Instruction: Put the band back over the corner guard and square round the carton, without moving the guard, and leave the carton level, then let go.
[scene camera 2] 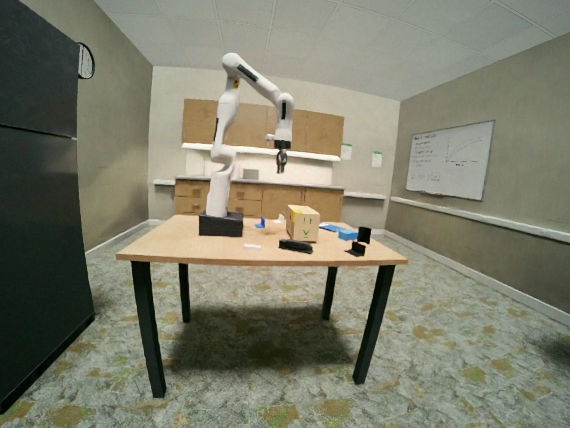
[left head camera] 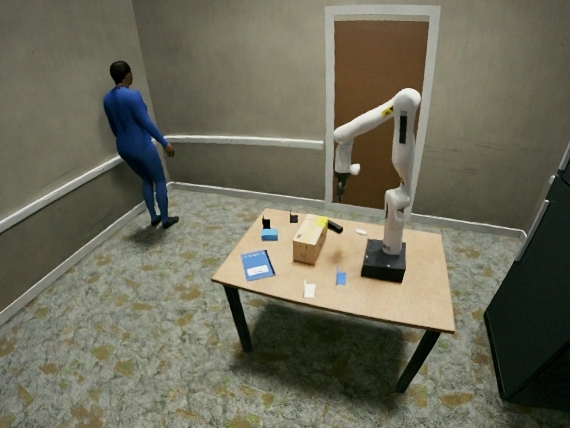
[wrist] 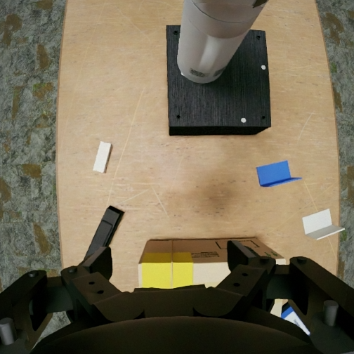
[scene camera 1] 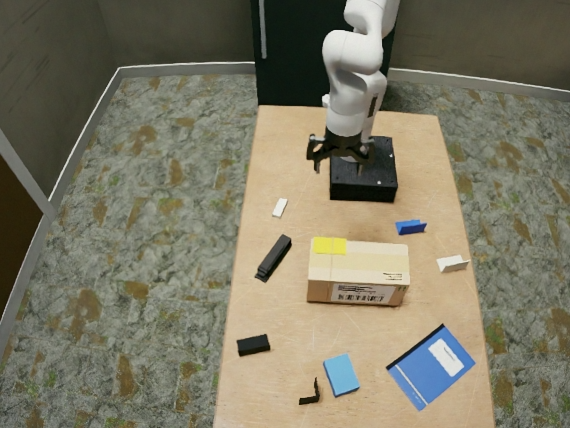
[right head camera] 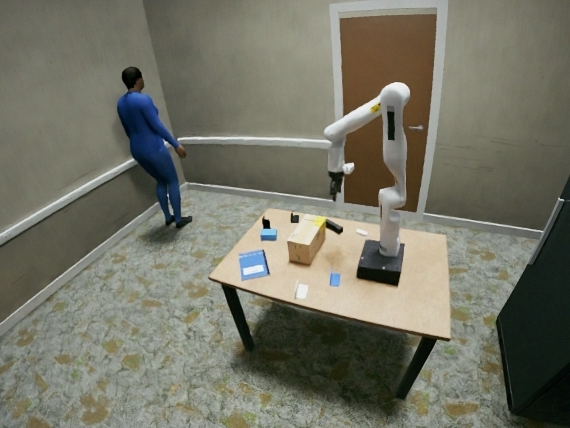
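Pixels of known places: gripper, fingertip midpoint: (scene camera 2: 280, 174) (left head camera: 341, 197) (scene camera 1: 338, 171) (right head camera: 336, 196); arm's base, link origin: (scene camera 2: 216, 214) (left head camera: 391, 248) (right head camera: 388, 250).
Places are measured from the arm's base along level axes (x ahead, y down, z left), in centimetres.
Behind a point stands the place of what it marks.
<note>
The carton (left head camera: 305, 248) {y -1.3, x 38.8, z 18.1 cm} (right head camera: 301, 248) {y -1.7, x 38.0, z 18.1 cm} (scene camera 1: 380, 262) {y -4.9, x 40.6, z 11.1 cm} (scene camera 2: 306, 231) {y 3.3, x 42.7, z -5.9 cm} (wrist: 212, 270) stands level on the table. The yellow corner guard (left head camera: 322, 221) {y -5.2, x 37.6, z -0.4 cm} (scene camera 1: 322, 246) {y -5.2, x 39.0, z -3.4 cm} (wrist: 156, 271) lies over its robot-side top edge, near one end. The thin tan band (scene camera 1: 331, 267) {y -4.9, x 44.2, z -0.4 cm} (wrist: 172, 275) runs across the carton top and over the middle of the guard, looks straight, and continues down the robot-side face in the wrist view. Its underside is hidden. My gripper (left head camera: 341, 199) {y -21.3, x 28.8, z -2.4 cm} (right head camera: 334, 198) {y -21.3, x 28.8, z -2.4 cm} (scene camera 1: 339, 171) {y -21.3, x 28.8, z -2.4 cm} (scene camera 2: 281, 172) {y -21.3, x 28.8, z -2.4 cm} (wrist: 169, 256) is open and empty, high above the table, clear of the carton.
A black stapler (scene camera 1: 274, 257) {y 4.9, x 38.7, z -15.8 cm} and white block (scene camera 1: 280, 207) {y 7.7, x 20.2, z -18.3 cm} lie beyond the guard end. Blue (scene camera 1: 411, 227) {y 5.5, x 21.3, z 20.7 cm} and white (scene camera 1: 452, 263) {y 4.4, x 31.9, z 33.0 cm} brackets stand opposite. A notebook (scene camera 1: 425, 375) {y 8.2, x 63.4, z 28.0 cm}, light-blue block (scene camera 1: 341, 375) {y 4.9, x 67.2, z 6.7 cm}, black block (scene camera 1: 253, 345) {y 8.6, x 62.8, z -15.9 cm} and black bracket (scene camera 1: 311, 398) {y 2.2, x 74.5, z 0.8 cm} lie farther out. A person (left head camera: 132, 120) stands away from the table.
</note>
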